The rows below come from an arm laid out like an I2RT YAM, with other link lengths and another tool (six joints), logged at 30 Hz.
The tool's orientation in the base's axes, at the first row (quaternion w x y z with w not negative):
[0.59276 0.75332 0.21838 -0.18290]
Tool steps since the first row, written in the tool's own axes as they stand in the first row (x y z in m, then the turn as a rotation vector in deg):
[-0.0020 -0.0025 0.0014 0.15 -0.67 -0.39]
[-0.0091 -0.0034 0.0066 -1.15 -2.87 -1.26]
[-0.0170 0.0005 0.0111 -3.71 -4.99 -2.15]
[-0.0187 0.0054 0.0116 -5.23 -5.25 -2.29]
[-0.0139 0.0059 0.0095 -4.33 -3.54 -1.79]
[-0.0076 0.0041 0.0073 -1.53 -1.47 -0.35]
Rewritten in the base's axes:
[-0.0031 -0.0011 -0.0013 -0.23 0.53 -0.54]
[-0.0096 -0.0068 0.0006 -2.51 1.68 -1.43]
[-0.0142 -0.0128 0.0069 -5.80 2.68 -1.58]
[-0.0129 -0.0145 0.0117 -7.21 2.70 -0.95]
[-0.0086 -0.0120 0.0100 -5.53 1.97 -0.15]
[-0.0043 -0.0088 0.0057 -2.08 0.47 -0.30]

